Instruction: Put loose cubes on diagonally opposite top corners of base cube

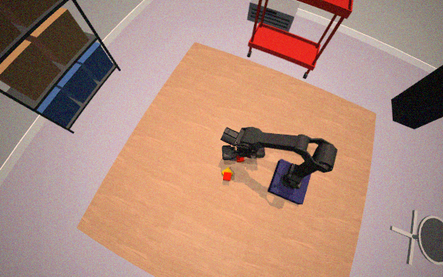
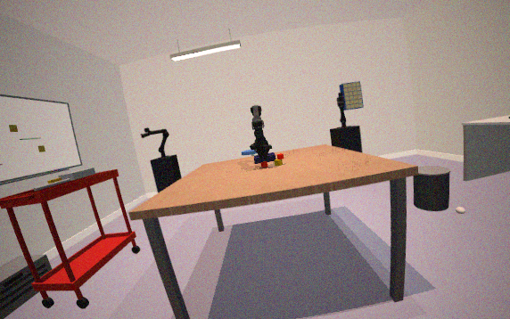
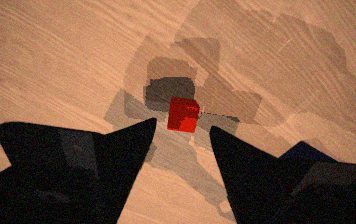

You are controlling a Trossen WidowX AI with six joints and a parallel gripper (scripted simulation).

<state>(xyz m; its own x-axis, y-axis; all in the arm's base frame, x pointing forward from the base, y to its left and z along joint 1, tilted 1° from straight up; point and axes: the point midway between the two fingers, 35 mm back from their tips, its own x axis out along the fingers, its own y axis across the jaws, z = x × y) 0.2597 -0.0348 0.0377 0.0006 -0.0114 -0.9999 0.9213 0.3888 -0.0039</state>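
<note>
Right now the yellow base cube is 40 mm ahead of my gripper tip, 90 mm to the left of it and 30 mm below it.
</note>
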